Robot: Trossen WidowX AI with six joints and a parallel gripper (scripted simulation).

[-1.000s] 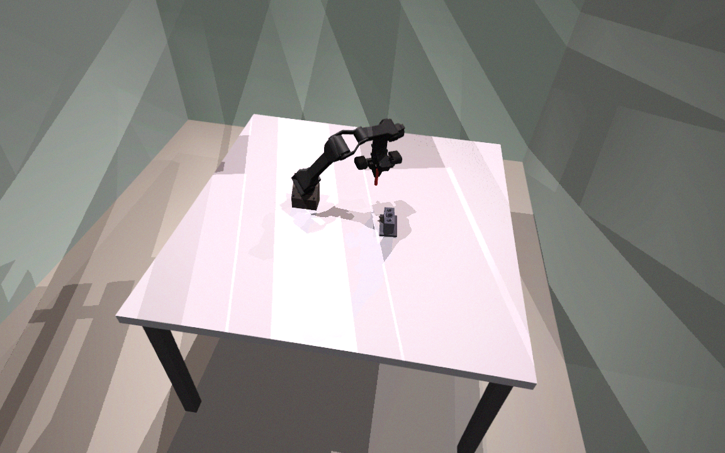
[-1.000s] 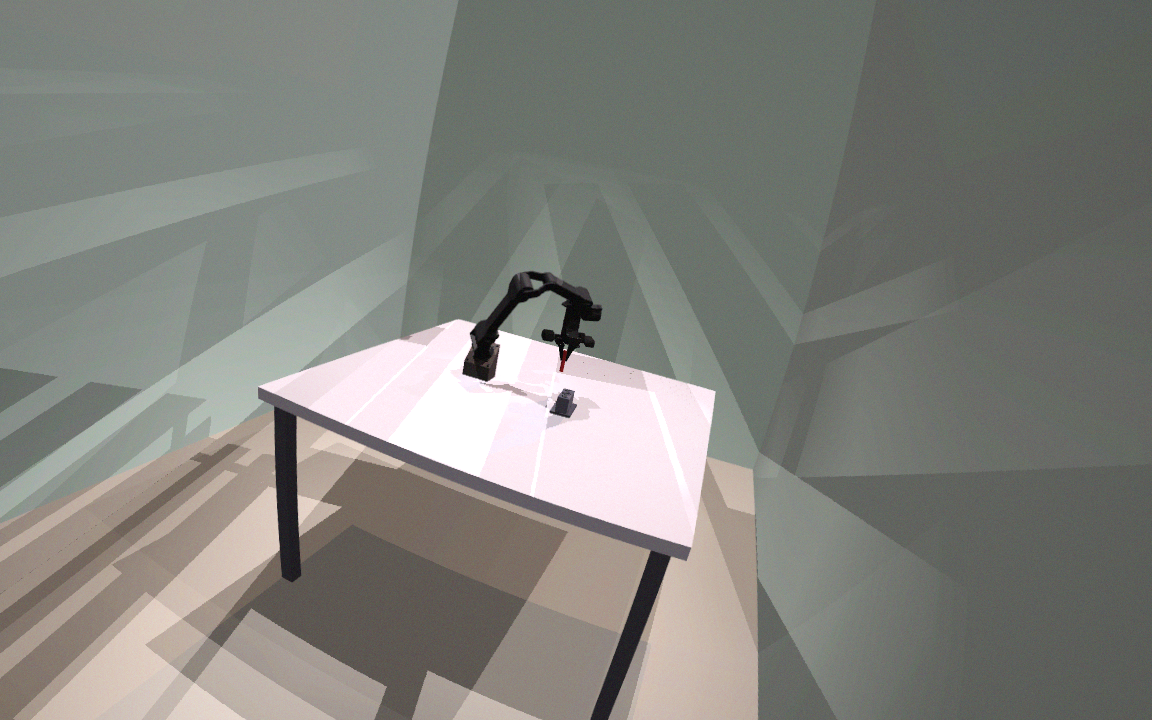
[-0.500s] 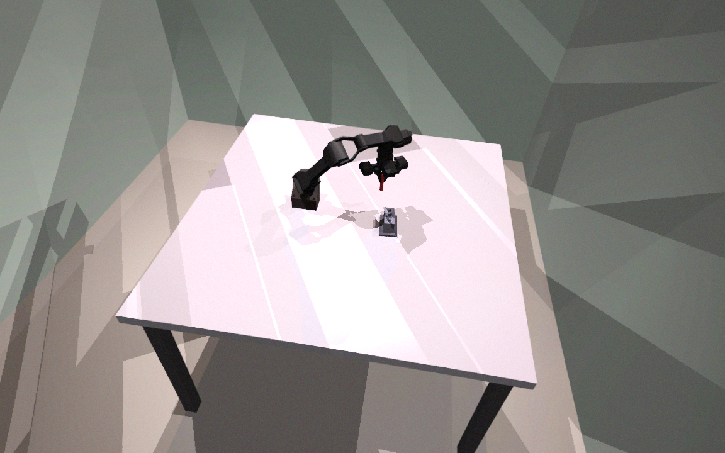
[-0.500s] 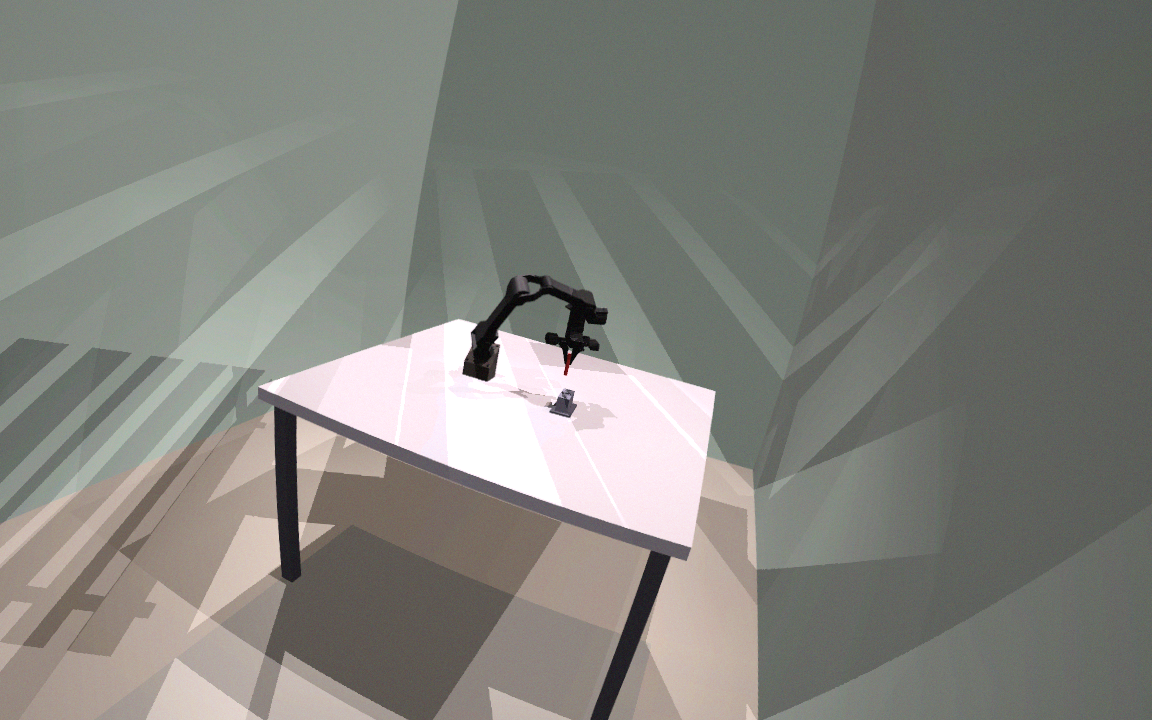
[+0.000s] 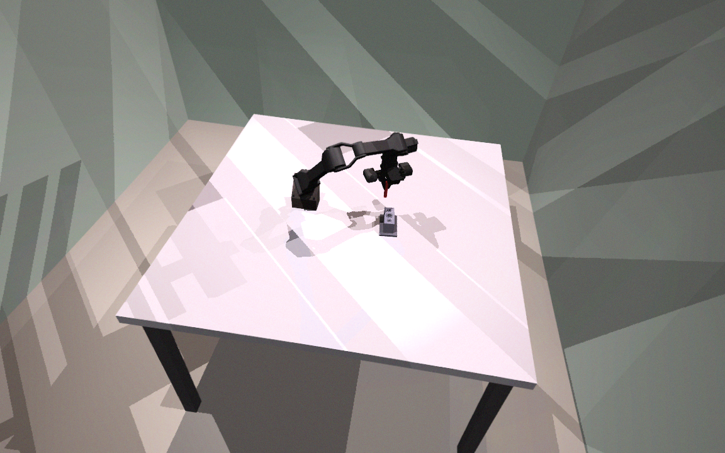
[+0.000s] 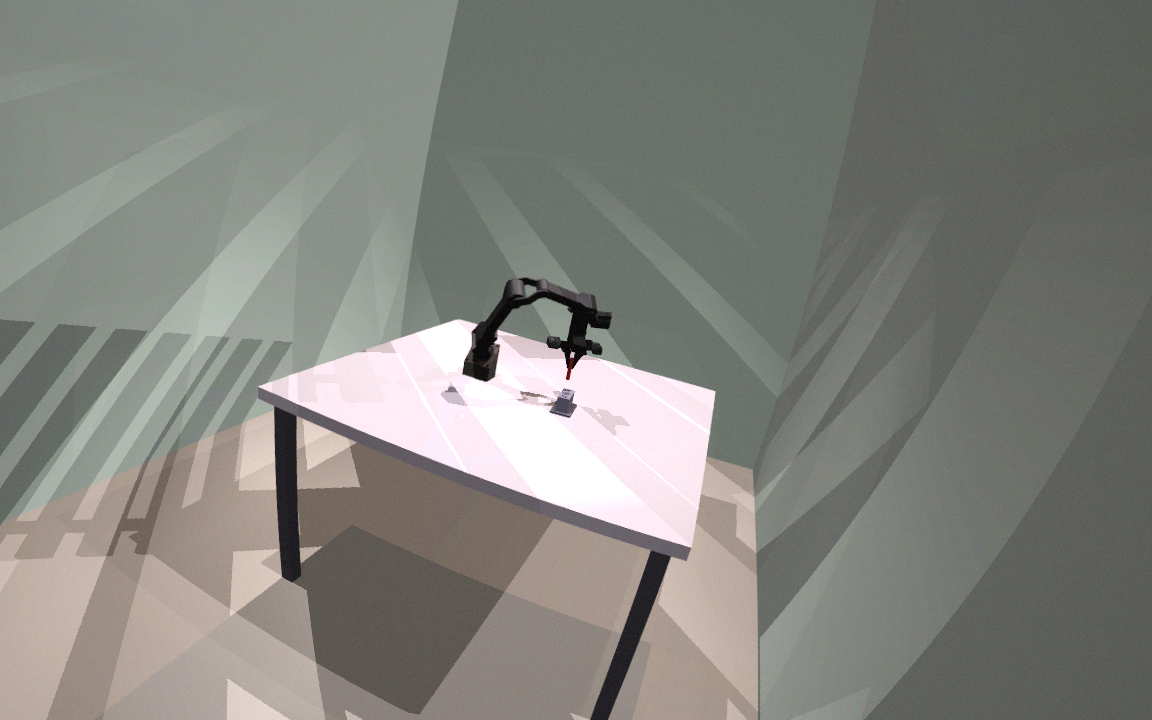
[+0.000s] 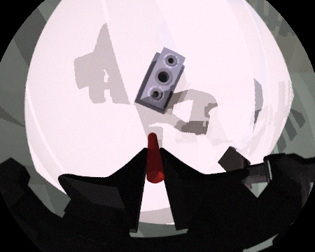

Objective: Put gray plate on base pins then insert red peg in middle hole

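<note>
Right now my gripper tip is 90 mm to the left of the gray plate, 70 mm above it and 30 mm short of it. From my gripper tip the other things lie so: red peg: right at my gripper tip; then base: 110 mm below, 90 mm to the right, 30 mm ahead.
</note>
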